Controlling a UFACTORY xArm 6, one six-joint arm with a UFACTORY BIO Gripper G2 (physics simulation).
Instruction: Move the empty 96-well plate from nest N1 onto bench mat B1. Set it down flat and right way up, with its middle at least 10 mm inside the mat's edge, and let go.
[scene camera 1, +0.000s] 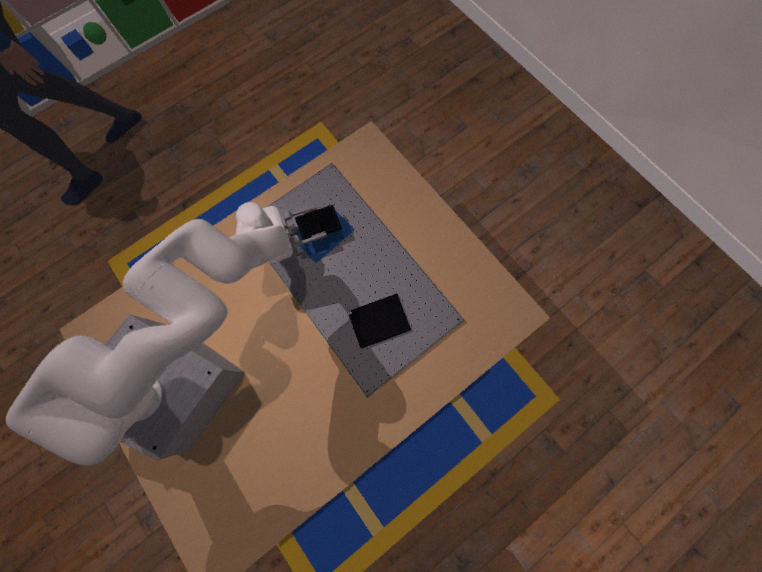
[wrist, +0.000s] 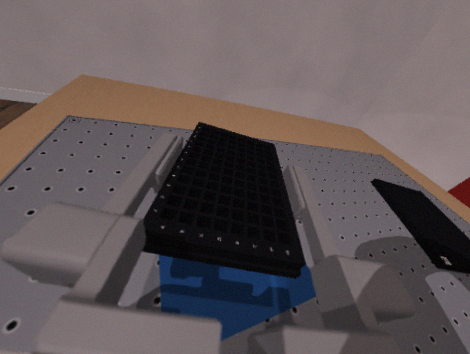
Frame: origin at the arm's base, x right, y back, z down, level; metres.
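Seen in the pictures: hand, tool point: (scene camera 1: 314, 222) (wrist: 233, 177).
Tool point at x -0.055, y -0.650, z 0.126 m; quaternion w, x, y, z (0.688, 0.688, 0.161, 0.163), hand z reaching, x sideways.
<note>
A point is followed by its place in that frame.
The black 96-well plate (scene camera 1: 318, 221) {x -0.055, y -0.664, z 0.137 m} (wrist: 225, 195) {x -0.066, y -0.636, z 0.127 m} is between the fingers of my gripper (scene camera 1: 320, 223) {x -0.054, y -0.650, z 0.126 m} (wrist: 233, 175) {x -0.054, y -0.650, z 0.126 m}, which is shut on its two long sides. The plate looks roughly level, wells up, and is held above the blue bench mat B1 (scene camera 1: 326, 246) {x 0.001, y -0.630, z 0.193 m} (wrist: 200, 320). Parts of the mat show past the plate, with shadows on it in the wrist view. The plate and fingers hide the rest of the mat; the exact height of the gap cannot be told. The black nest N1 (scene camera 1: 380, 321) {x 0.299, y -0.567, z 0.184 m} (wrist: 420, 220) {x 0.259, y -0.572, z 0.184 m} stands apart, with no plate seen on it.
The mat and nest are on a grey perforated board (scene camera 1: 400, 273) {x 0.240, y -0.724, z 0.195 m} (wrist: 100, 155) {x -0.157, y -0.770, z 0.195 m}, which lies on a tan table top (scene camera 1: 480, 277) {x 0.436, y -0.889, z 0.208 m} (wrist: 225, 112) {x 0.074, y -0.950, z 0.208 m}. The arm reaches in from the left in the scene view. A person (scene camera 1: 43, 98) stands on the floor beyond the table, at the upper left.
</note>
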